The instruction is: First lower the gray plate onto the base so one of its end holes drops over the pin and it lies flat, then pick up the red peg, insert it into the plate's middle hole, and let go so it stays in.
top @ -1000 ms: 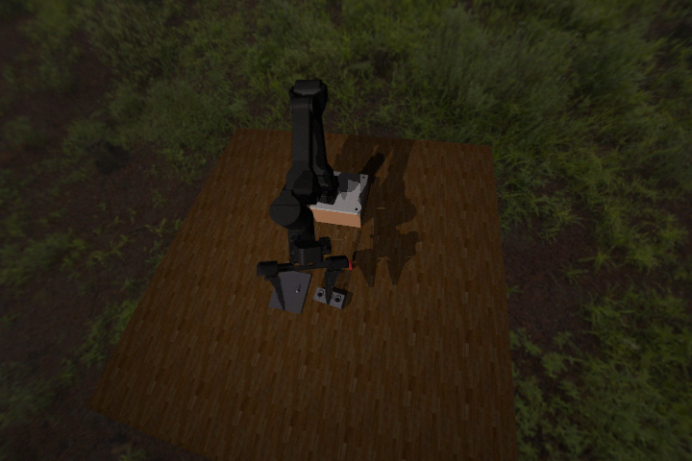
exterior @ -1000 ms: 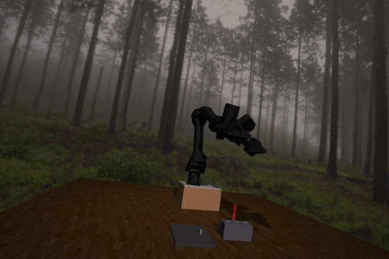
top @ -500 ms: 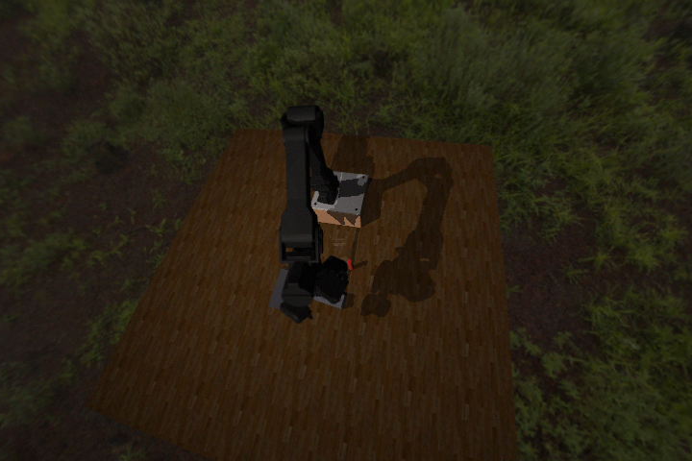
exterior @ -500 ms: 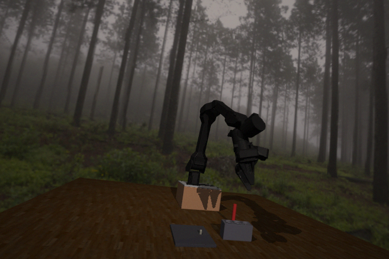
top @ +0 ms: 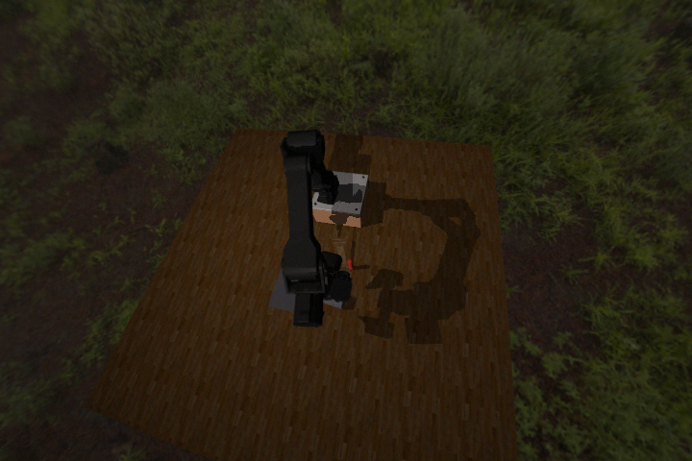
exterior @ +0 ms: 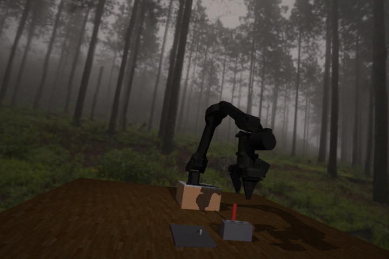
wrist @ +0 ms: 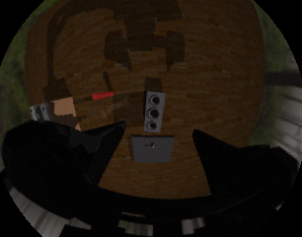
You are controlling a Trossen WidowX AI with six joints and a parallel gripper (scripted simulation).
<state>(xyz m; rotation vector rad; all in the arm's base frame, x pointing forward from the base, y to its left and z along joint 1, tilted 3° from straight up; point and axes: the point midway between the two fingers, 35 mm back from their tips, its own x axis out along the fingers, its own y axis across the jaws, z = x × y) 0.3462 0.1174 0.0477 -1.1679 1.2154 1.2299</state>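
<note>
Now: gripper tip 10 cm above the gray plate, 1 cm to the left of it and 1 cm past it. Round my gripper tip: red peg (13 cm behind, 10 cm below, 3 cm to the left); then dark base (14 cm to the right, 13 cm below).
</note>
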